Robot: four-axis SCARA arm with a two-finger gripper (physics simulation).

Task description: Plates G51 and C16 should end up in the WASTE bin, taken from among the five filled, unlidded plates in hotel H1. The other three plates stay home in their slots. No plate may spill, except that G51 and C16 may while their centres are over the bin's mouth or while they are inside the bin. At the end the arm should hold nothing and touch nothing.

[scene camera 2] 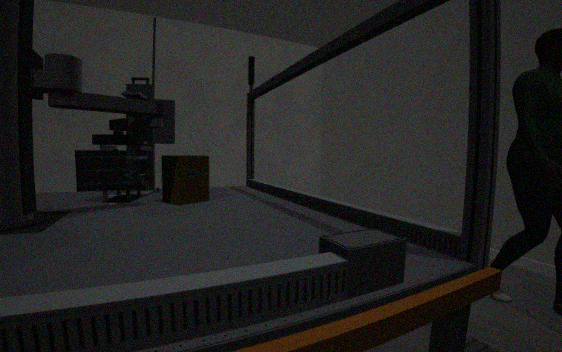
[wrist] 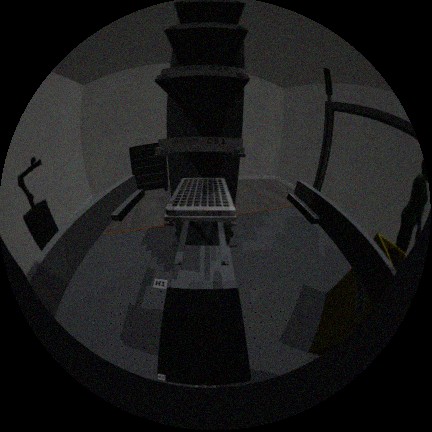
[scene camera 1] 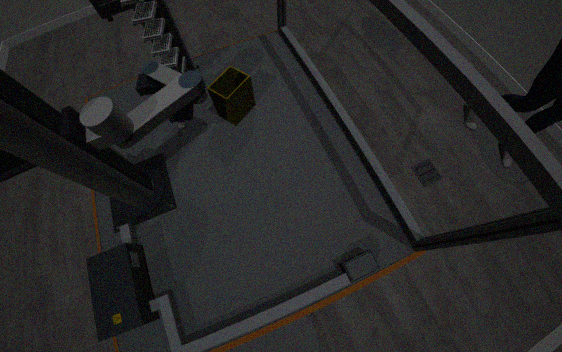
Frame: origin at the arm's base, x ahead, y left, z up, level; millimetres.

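Where they show: gripper, fingertip midpoint: (scene camera 2: 133, 148) (wrist: 217, 182) (scene camera 1: 167, 60); arm's base at its link origin: (scene camera 2: 4, 226) (scene camera 1: 141, 191).
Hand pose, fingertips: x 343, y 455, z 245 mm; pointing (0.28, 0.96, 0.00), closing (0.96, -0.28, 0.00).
Things, the pixels of their centre, and the offset from my fingertips. "pt": a spot on its surface instead.
- lowest plate at the middle of its body: (wrist: 201, 193) (scene camera 2: 135, 157) (scene camera 1: 169, 57) dx +4, dy +82, dz -45 mm
- yellow WASTE bin at the middle of its body: (wrist: 367, 306) (scene camera 2: 185, 178) (scene camera 1: 233, 96) dx +225, dy -224, dz -133 mm
- black block at the middle of its body: (wrist: 202, 336) (scene camera 2: 123, 191) (scene camera 1: 179, 104) dx -42, dy -84, dz -198 mm
- H1 label at a spot on its surface: (wrist: 160, 283) pt dx -104, dy +53, dz -232 mm
Hotel H1 (wrist: 202, 112) rises in front of the wrist camera, its plates stacked one above another. The lowest plate (wrist: 201, 196) shows its wells from above and sits level. The plate above it (wrist: 200, 145) is seen nearly edge-on; its label is too dim to read surely. More plates (scene camera 1: 144, 11) (scene camera 1: 153, 28) (scene camera 1: 161, 43) (scene camera 1: 170, 56) show in scene camera 1. My gripper is open and empty, close in front of the hotel near the lower plates; its fingertips are hidden or too dark to place. The yellow WASTE bin (scene camera 1: 235, 102) (scene camera 2: 192, 180) (wrist: 342, 312) stands upright beside the hotel.
The arm's pale link (scene camera 1: 155, 105) (scene camera 2: 105, 102) reaches toward the hotel. A black block (wrist: 204, 335) lies low in front of the hotel, near the H1 label (wrist: 160, 283). A low wall (scene camera 1: 350, 130) edges the cell. A person (scene camera 2: 535, 150) (wrist: 414, 205) stands outside.
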